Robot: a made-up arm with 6 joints. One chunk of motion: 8 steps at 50 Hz.
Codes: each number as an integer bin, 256 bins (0 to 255) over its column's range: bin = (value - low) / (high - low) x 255, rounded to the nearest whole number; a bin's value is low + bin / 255 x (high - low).
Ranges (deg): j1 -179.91..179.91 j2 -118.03..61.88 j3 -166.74..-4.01 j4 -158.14..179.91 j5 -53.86..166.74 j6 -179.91..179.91
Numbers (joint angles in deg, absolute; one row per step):
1: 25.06 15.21 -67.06 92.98 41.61 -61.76
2: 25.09 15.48 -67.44 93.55 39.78 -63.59
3: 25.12 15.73 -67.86 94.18 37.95 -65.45
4: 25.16 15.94 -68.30 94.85 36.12 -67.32
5: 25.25 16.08 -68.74 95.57 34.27 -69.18
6: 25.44 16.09 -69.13 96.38 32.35 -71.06
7: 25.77 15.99 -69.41 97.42 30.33 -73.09
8: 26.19 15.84 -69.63 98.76 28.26 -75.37
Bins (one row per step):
1: 145 189 156 189 110 84
2: 145 189 156 190 108 82
3: 145 190 155 190 106 81
4: 145 190 154 191 104 80
5: 145 190 154 191 102 78
6: 146 190 153 192 100 77
7: 146 190 153 193 97 76
8: 146 190 152 194 95 74

